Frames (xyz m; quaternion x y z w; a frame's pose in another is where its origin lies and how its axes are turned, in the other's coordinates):
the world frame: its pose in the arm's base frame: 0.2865 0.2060 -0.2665 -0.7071 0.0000 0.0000 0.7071
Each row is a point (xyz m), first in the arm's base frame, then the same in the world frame.
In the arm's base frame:
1: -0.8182 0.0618 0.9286
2: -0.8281 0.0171 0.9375
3: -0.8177 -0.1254 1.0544
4: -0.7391 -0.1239 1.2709
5: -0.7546 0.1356 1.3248
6: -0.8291 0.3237 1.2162
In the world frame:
1: -1.1047 -1.1951 -0.1442
2: -1.1146 -1.2040 -0.1889
3: -1.1042 -1.3209 -0.3314
4: -1.0256 -1.5374 -0.3299
5: -1.0411 -1.5913 -0.0704
6: -1.1156 -1.4827 0.1177

